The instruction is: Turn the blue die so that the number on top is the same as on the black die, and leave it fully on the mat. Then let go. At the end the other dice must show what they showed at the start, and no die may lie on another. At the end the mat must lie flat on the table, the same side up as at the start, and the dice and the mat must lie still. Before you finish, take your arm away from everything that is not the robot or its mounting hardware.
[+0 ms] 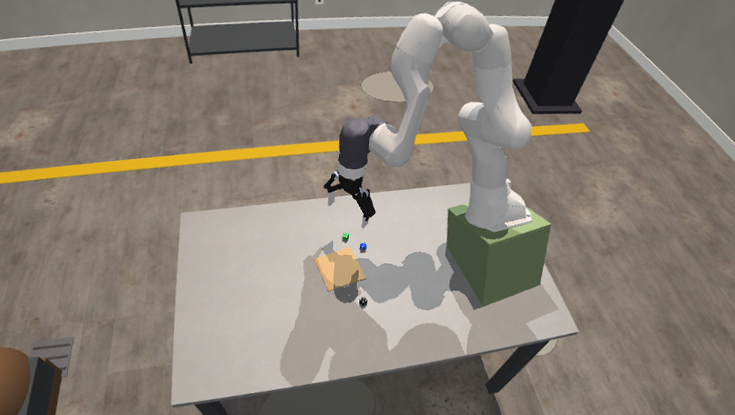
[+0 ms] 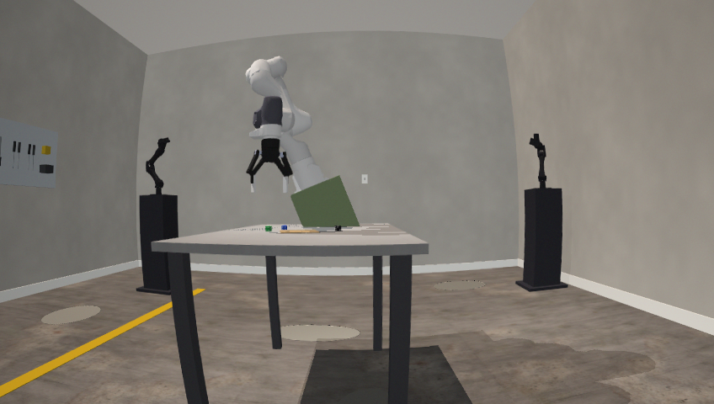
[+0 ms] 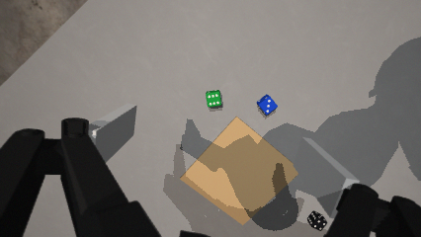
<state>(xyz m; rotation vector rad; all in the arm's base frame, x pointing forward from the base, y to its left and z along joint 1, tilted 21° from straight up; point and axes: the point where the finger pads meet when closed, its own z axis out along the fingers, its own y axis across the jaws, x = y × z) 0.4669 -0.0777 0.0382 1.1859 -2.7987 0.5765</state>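
Now: hand 1 cm to the left of the green die and 15 cm above it. Also, from my hand: mat: 4 cm ahead, 12 cm to the left, 16 cm below; then black die: 3 cm behind, 26 cm to the left, 15 cm below; then blue die: 6 cm behind, 4 cm to the left, 15 cm below.
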